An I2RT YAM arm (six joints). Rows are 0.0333 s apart.
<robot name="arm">
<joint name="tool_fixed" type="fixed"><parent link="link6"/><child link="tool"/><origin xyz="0 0 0" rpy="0 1.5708 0"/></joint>
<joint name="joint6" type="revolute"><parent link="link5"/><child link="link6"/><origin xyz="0.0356 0 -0.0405"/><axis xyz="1 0 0"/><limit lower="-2.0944" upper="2.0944"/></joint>
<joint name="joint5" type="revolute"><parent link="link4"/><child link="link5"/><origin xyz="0.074 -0.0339 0.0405"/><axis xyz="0 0 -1"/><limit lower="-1.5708" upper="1.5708"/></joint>
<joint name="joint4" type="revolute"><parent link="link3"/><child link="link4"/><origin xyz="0.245 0.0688 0.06"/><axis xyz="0 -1 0"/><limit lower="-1.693" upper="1.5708"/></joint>
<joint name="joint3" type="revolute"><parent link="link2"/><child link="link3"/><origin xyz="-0.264 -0.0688 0"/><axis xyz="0 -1 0"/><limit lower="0" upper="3.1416"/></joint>
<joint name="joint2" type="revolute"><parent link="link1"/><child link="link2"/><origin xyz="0.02 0.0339 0.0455"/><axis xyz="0 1 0"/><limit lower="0" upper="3.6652"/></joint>
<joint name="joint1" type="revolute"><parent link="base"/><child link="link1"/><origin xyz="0 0 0.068"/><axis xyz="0 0 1"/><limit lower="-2.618" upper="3.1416"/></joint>
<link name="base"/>
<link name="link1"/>
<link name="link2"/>
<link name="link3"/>
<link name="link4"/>
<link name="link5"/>
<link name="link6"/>
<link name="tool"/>
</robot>
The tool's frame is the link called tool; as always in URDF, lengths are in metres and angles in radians.
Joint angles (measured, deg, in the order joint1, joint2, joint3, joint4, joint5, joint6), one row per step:
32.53 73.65 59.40 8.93 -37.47 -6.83
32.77 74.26 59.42 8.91 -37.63 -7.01
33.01 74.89 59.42 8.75 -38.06 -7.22
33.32 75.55 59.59 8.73 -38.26 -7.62
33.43 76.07 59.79 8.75 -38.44 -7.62
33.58 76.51 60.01 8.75 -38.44 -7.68
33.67 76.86 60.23 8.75 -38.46 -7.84
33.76 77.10 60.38 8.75 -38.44 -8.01
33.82 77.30 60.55 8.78 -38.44 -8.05
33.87 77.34 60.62 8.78 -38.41 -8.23
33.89 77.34 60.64 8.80 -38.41 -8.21
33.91 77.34 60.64 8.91 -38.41 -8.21
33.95 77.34 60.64 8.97 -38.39 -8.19
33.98 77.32 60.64 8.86 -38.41 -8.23
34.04 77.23 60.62 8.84 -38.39 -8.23
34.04 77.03 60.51 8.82 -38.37 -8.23
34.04 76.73 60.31 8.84 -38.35 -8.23
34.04 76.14 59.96 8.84 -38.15 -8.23
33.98 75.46 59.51 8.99 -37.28 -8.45
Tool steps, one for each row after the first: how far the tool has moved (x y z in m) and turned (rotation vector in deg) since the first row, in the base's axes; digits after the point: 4 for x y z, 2 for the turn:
0.0013 0.0024 -0.0029 -0.38 0.35 0.41
0.0024 0.0049 -0.0063 -0.83 0.84 1.10
0.0036 0.0078 -0.0086 -1.22 0.91 1.64
0.0050 0.0095 -0.0099 -1.37 1.17 1.93
0.0061 0.0112 -0.0108 -1.51 1.30 2.09
0.0070 0.0124 -0.0112 -1.63 1.25 2.21
0.0076 0.0134 -0.0115 -1.73 1.17 2.30
0.0081 0.0141 -0.0114 -1.75 1.13 2.36
0.0081 0.0145 -0.0112 -1.79 0.93 2.40
0.0081 0.0146 -0.0110 -1.76 0.92 2.42
0.0080 0.0147 -0.0109 -1.70 0.82 2.44
0.0079 0.0148 -0.0107 -1.67 0.79 2.46
0.0077 0.0149 -0.0108 -1.73 0.83 2.51
0.0072 0.0150 -0.0105 -1.70 0.78 2.55
0.0065 0.0145 -0.0102 -1.67 0.72 2.53
0.0054 0.0137 -0.0099 -1.60 0.62 2.51
0.0035 0.0123 -0.0091 -1.49 0.41 2.31
0.0018 0.0102 -0.0082 -1.45 -0.16 1.40

